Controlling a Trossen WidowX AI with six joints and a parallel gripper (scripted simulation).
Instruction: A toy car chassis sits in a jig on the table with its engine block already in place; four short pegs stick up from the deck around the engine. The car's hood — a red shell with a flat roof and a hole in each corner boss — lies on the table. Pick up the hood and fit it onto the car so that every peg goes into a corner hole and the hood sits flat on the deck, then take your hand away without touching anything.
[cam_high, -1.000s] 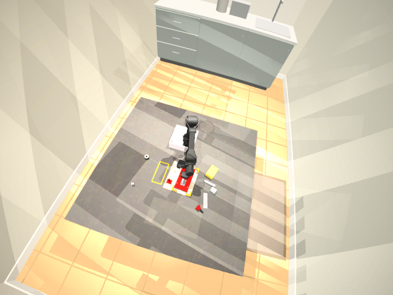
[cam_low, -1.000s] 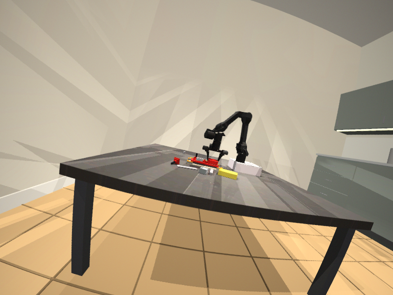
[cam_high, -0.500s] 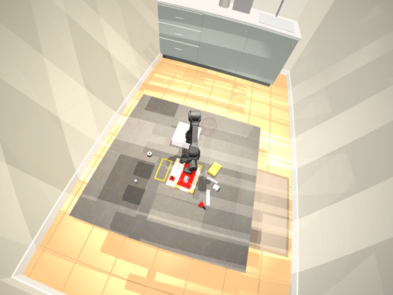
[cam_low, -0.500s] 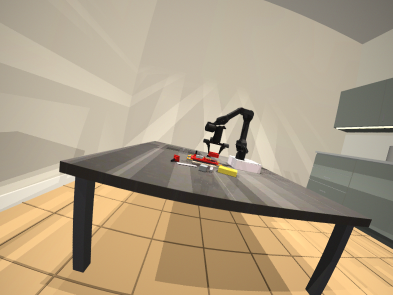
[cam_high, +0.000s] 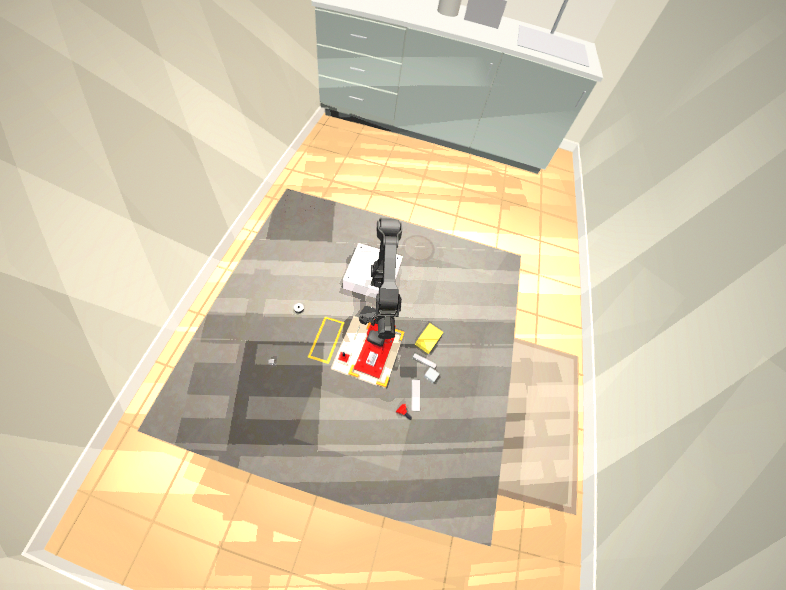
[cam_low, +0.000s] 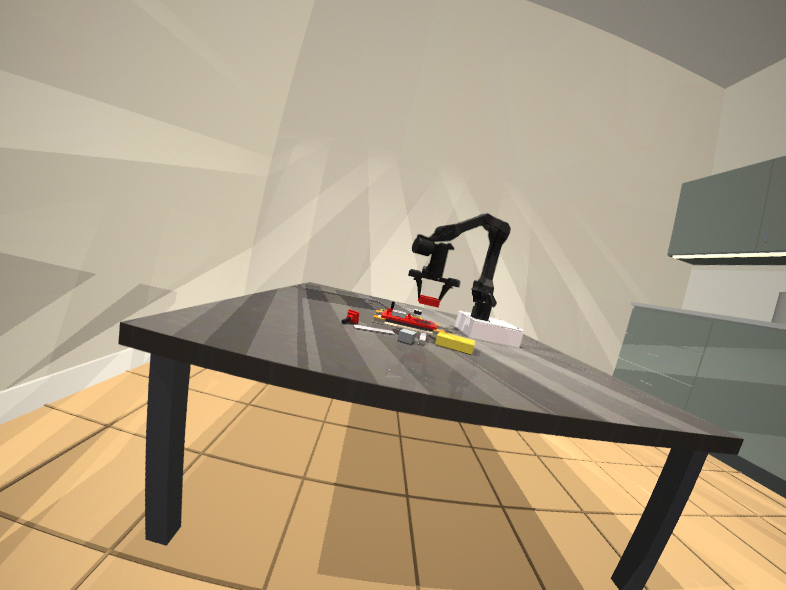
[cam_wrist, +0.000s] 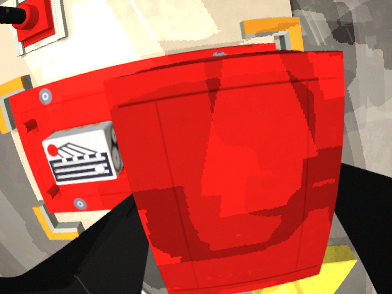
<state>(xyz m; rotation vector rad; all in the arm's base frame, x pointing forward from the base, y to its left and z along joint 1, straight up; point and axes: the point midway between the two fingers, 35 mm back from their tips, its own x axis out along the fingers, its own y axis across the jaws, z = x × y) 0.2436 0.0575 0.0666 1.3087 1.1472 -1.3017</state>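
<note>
Now: gripper tip 100 mm short of the white engine block and 80 mm above it. From my gripper tip the other things lie so: red hood: right at my gripper tip; then yellow block: 60 mm behind, 200 mm to the left, 90 mm below; then cream jig: 60 mm ahead, 20 mm to the right, 90 mm below.
</note>
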